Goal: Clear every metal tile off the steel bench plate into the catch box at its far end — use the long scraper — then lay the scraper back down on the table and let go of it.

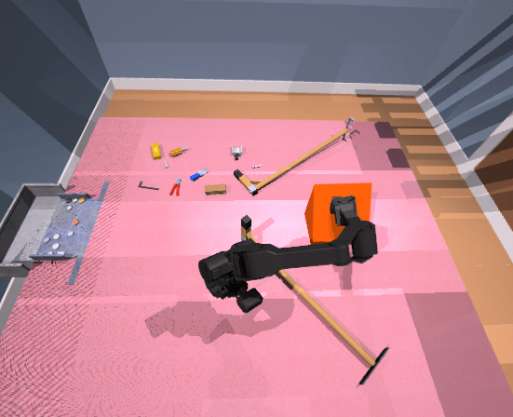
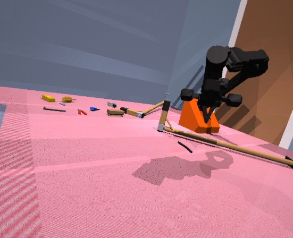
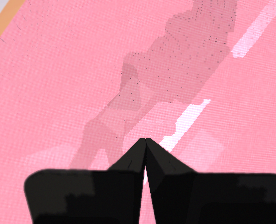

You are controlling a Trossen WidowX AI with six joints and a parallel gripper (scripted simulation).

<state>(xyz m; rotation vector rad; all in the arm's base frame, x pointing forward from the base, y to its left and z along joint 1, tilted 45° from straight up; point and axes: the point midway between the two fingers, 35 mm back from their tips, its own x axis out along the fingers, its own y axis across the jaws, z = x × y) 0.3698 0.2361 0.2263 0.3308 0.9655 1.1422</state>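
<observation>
The black strip is 30 mm behind my gripper tip, 80 mm to the right of it and 120 mm below it. From my gripper tip the other things lie so: wooden block: 100 mm ahead, 480 mm to the right, 110 mm below; long scraper: 230 mm behind, 50 mm to the right, 60 mm below; blue tool: 180 mm ahead, 570 mm to the right, 120 mm below.
</observation>
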